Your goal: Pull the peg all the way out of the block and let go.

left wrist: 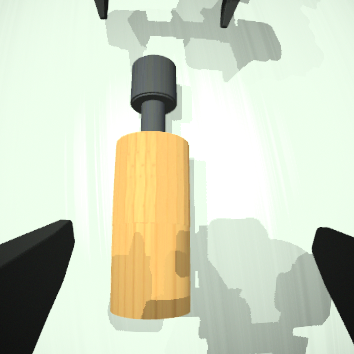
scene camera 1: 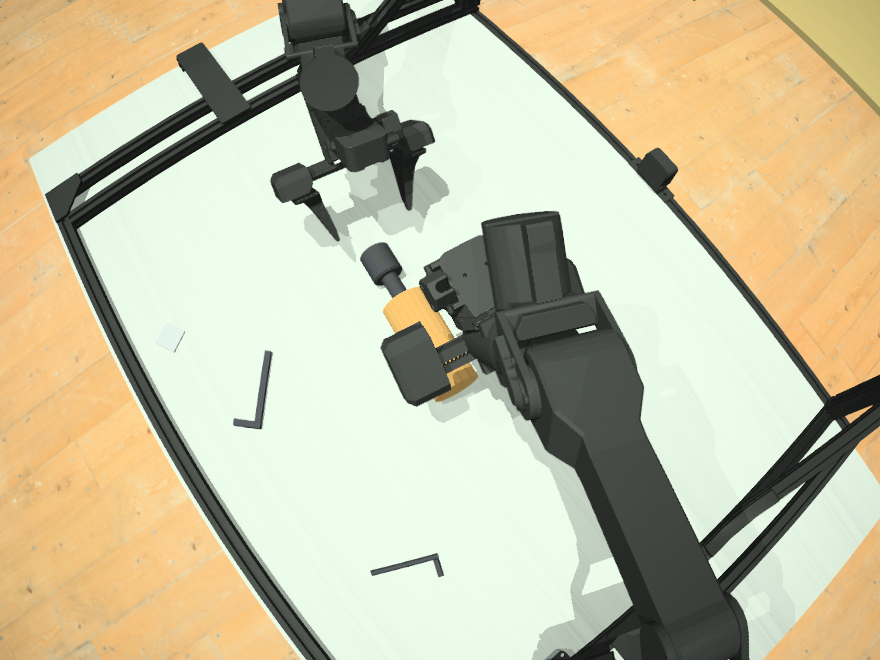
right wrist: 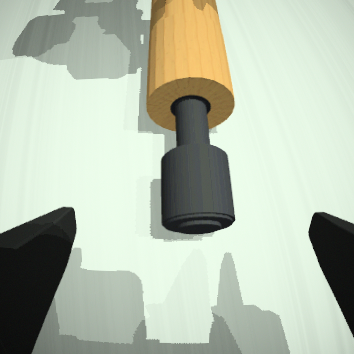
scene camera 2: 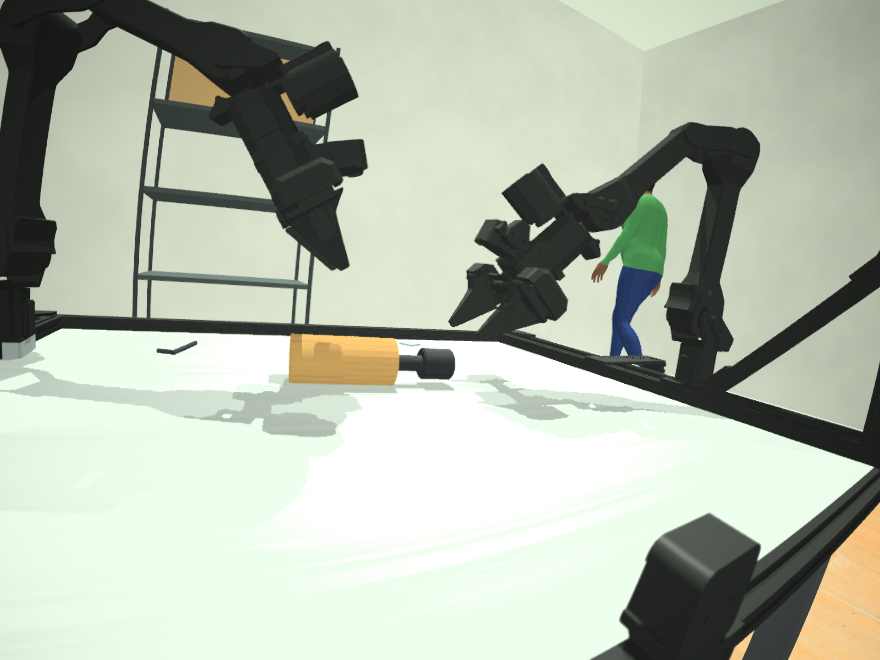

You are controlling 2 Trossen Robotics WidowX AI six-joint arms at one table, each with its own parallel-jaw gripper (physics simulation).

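Places are measured from the left arm's base along level axes (x ahead, y left, z up), in metres.
Pixels of known places: left gripper, fingertip midpoint: (left wrist: 197,237) (scene camera 2: 339,269); right gripper, fingertip midpoint: (left wrist: 163,21) (scene camera 1: 373,224) (right wrist: 196,222) (scene camera 2: 463,330); left arm's base, link origin: (scene camera 2: 0,337); right arm's base, link origin: (scene camera 2: 691,384).
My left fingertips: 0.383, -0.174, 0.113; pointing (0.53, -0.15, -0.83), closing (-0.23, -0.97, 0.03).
Observation:
For each thing: its middle in the pictures, then the offset to it from my left fingertips, as dx, dy, dz. "spot": a spot on its surface instead.
- orange wooden cylindrical block, body centre: (left wrist: 150,224) (right wrist: 185,44) (scene camera 1: 429,343) (scene camera 2: 342,360) +0.018, +0.015, -0.105
- dark grey peg, body centre: (right wrist: 191,126) (left wrist: 152,130) (scene camera 1: 398,291) (scene camera 2: 403,363) +0.090, +0.001, -0.105
- small pale square, surface spot: (scene camera 1: 170,337) spot: +0.240, +0.253, -0.130
The orange wooden cylindrical block (scene camera 1: 414,311) (scene camera 2: 344,360) (left wrist: 151,200) (right wrist: 190,55) lies on its side on the table. The dark grey peg (scene camera 1: 381,262) (scene camera 2: 435,363) (left wrist: 154,80) (right wrist: 196,185) is in the block's end, its thick head and a short stretch of shaft outside; how deep it sits is hidden. My left gripper (scene camera 2: 341,267) (left wrist: 197,237) is open and empty above the block; its fingertips are hidden in scene camera 1. My right gripper (scene camera 1: 373,223) (scene camera 2: 467,328) (left wrist: 163,21) (right wrist: 196,222) is open and empty, above and just beyond the peg's head.
Two dark L-shaped keys (scene camera 1: 264,390) (scene camera 1: 405,564) lie left and below the block in scene camera 1. A small pale square (scene camera 1: 170,337) lies farther left. A black frame (scene camera 1: 177,454) borders the table. A shelf unit (scene camera 2: 144,191) and a person (scene camera 2: 645,234) stand behind.

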